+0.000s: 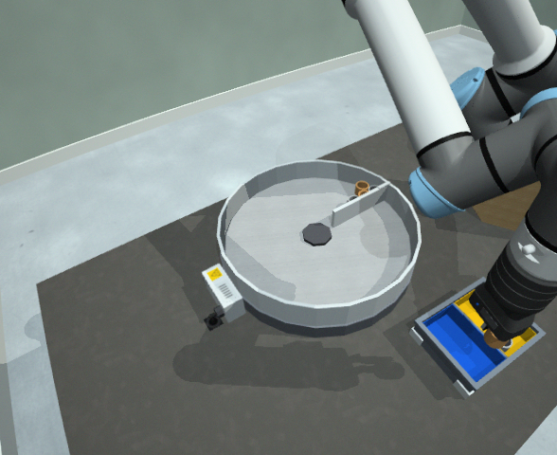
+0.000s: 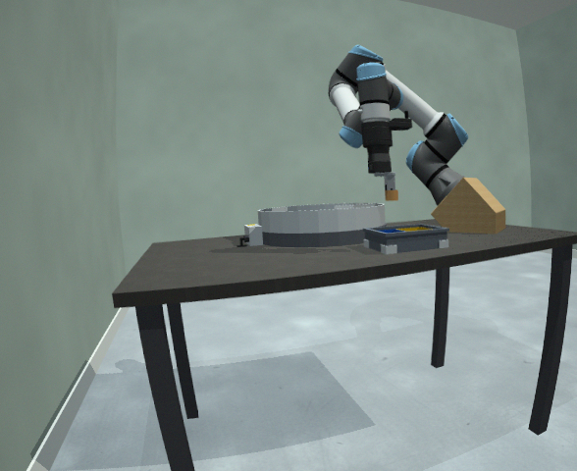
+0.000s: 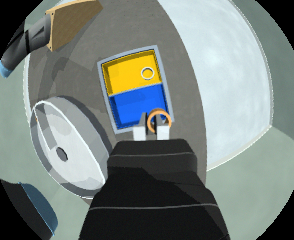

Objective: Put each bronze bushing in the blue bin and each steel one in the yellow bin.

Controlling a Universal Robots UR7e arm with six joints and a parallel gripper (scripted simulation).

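The bin is 6 cm behind my hand, 1 cm to the right of it and 12 cm below it. From my hand the other things lie so: turntable: 37 cm to the right, 10 cm below.
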